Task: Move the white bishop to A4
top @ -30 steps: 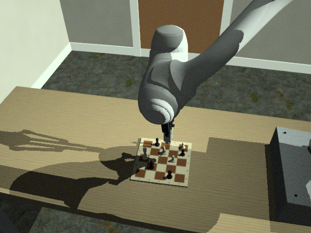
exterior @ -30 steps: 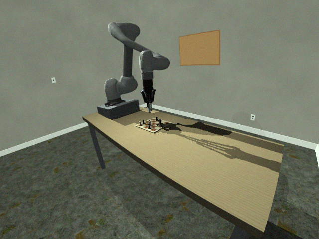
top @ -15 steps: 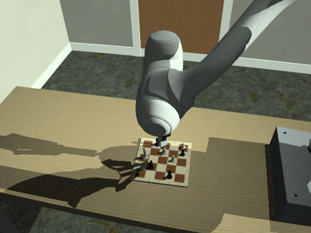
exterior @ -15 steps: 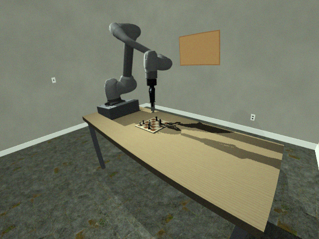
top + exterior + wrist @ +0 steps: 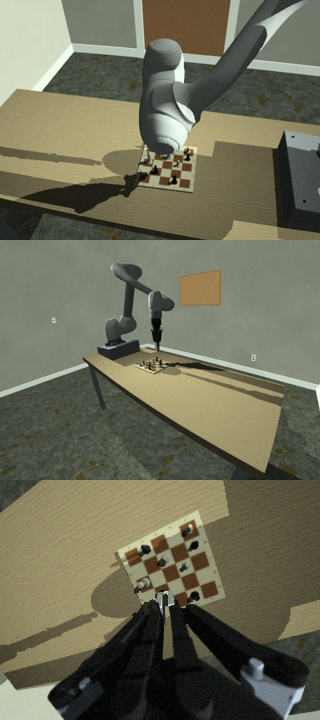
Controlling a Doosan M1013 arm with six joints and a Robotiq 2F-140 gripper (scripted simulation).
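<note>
The chessboard is 2 cm behind my hand, 4 cm to the right of it and 15 cm below it. Also, from my hand: black pawn: 9 cm behind, 8 cm to the right, 13 cm below; white bishop: 3 cm below.
</note>
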